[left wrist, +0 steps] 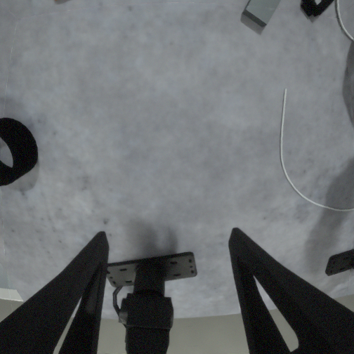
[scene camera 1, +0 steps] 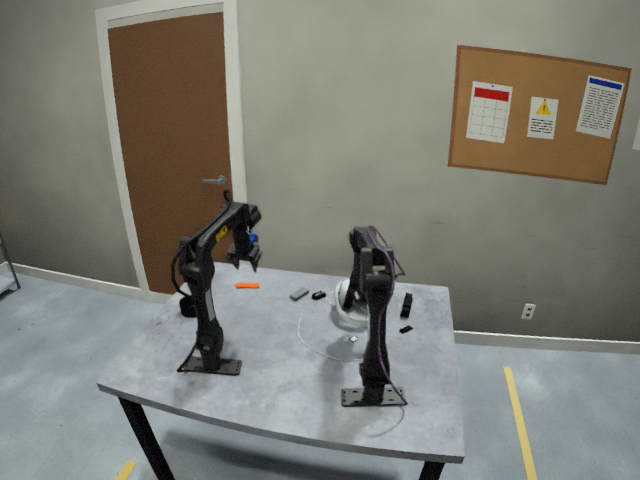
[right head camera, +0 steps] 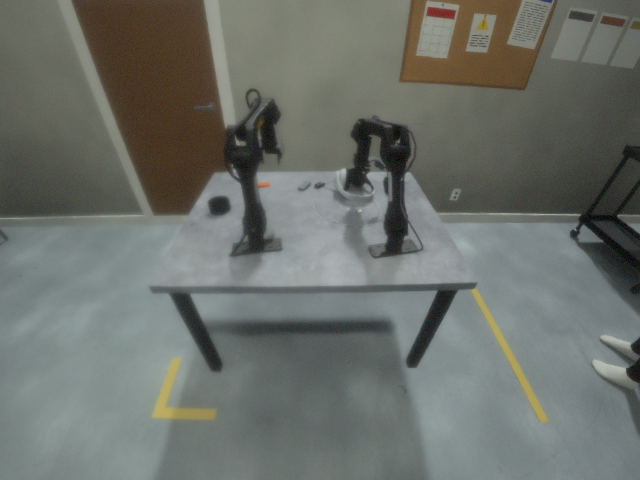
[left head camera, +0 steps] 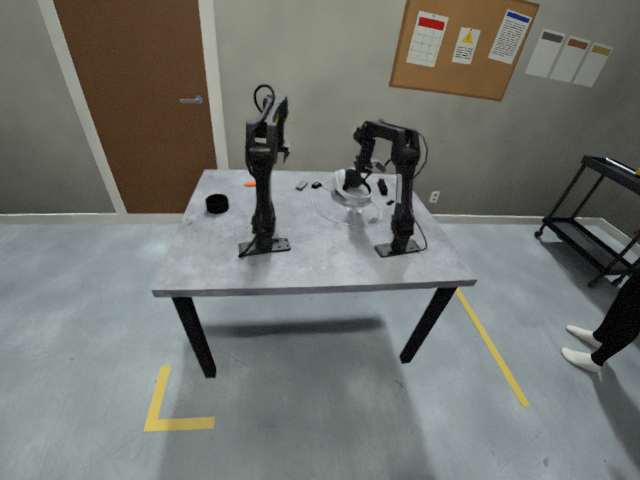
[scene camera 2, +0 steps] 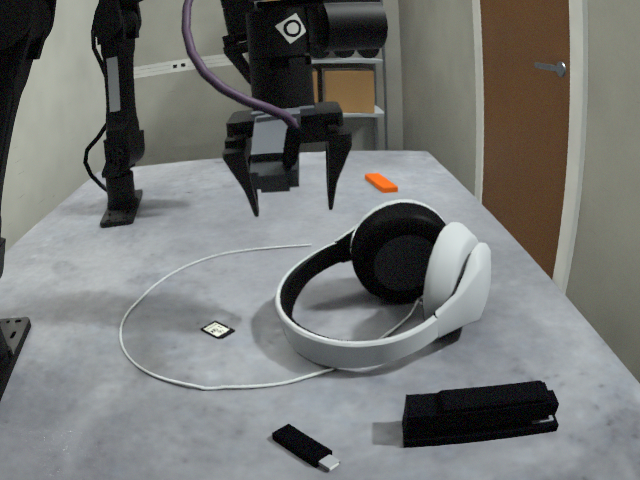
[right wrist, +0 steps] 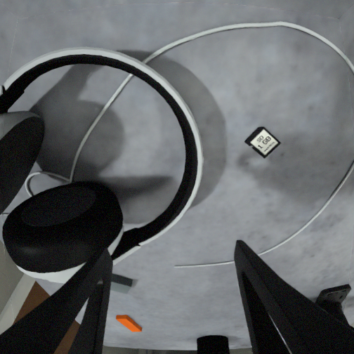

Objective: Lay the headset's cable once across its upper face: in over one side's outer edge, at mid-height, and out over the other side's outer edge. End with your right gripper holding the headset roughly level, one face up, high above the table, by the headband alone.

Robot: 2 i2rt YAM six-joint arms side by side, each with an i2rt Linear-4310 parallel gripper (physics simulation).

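Where they show: left gripper, fingertip midpoint: [scene camera 1: 246, 270] [right head camera: 270, 164]; right gripper, fingertip midpoint: [scene camera 1: 358, 296] [right head camera: 359, 178] [left head camera: 359, 179] [scene camera 2: 293, 211]; left arm's base at its link origin: [scene camera 1: 212, 366] [right head camera: 257, 247] [left head camera: 264, 247] [scene camera 2: 123, 209]; right arm's base at its link origin: [scene camera 1: 373, 398] [right head camera: 392, 249] [left head camera: 397, 249].
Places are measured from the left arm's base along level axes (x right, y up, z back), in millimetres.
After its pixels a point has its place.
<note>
The white headset [left head camera: 356, 196] @[x 496, y 43, z -251 mm] [scene camera 2: 356, 353] @[x 606, y 30, z -298 mm] [right wrist: 199, 155] rests on the table, its headband at the lower left of its cups in scene camera 2. Its thin white cable [scene camera 2: 206, 387] @[x 596, y 4, z -159 mm] [left wrist: 281, 150] [right wrist: 280, 23] runs from a cup, passes under the headband and curves over the table, its free end near the headband in scene camera 2. No cable crosses the upper face. My right gripper [scene camera 2: 294, 210] @[x 503, y 131, z -266 mm] [right wrist: 171, 251] is open and empty, above the table beside the headset. My left gripper [scene camera 1: 246, 266] @[x 93, y 230, z -276 mm] [left wrist: 169, 237] is open and empty, high over the left part of the table.
An SD card [scene camera 2: 217, 329] @[x 489, y 2, z -178 mm] [right wrist: 263, 142] lies inside the cable's loop. A black stapler [scene camera 2: 478, 415] @[x 729, y 30, z -365 mm] and USB stick [scene camera 2: 302, 445] @[x 696, y 9, z -230 mm] lie beside the headset. An orange block [scene camera 2: 381, 182] @[x 44, y 10, z -516 mm], a grey block [scene camera 1: 299, 293] @[x 268, y 15, z -454 mm] and a black ring [left head camera: 217, 203] @[x -174, y 3, z -355 mm] are farther left in scene camera 1.
</note>
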